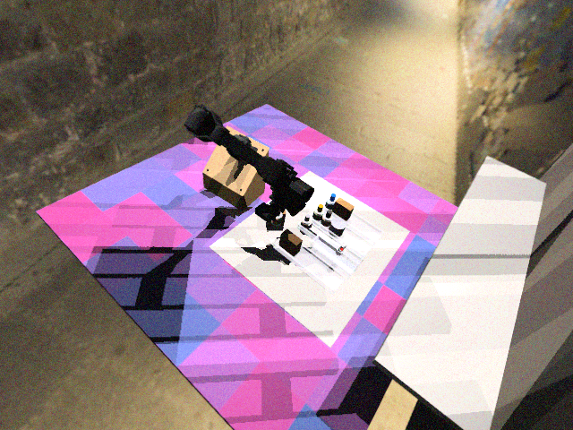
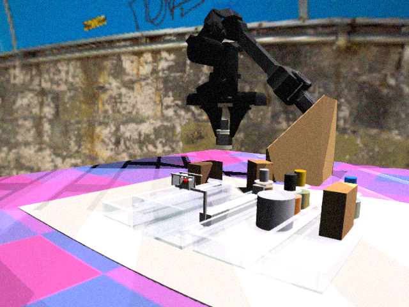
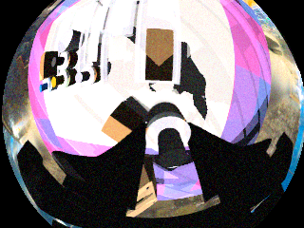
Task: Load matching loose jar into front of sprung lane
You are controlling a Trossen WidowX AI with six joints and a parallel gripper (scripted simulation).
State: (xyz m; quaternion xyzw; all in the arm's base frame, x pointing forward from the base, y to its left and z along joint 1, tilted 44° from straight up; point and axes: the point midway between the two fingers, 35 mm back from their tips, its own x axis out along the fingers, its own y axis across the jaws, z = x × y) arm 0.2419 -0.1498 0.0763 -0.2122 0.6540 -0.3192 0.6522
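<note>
My gripper tip is now 190 mm short of the grey cylinder, 180 mm to the right of it and 100 mm above it. From my gripper tip the other things lie so: red part: 250 mm ahead, 50 mm to the left, 50 mm below; then white slab: 580 mm ahead, 240 mm above, 40 mm to the left; then clear sprung lane: 210 mm ahead, 100 mm below, 70 mm to the left.
</note>
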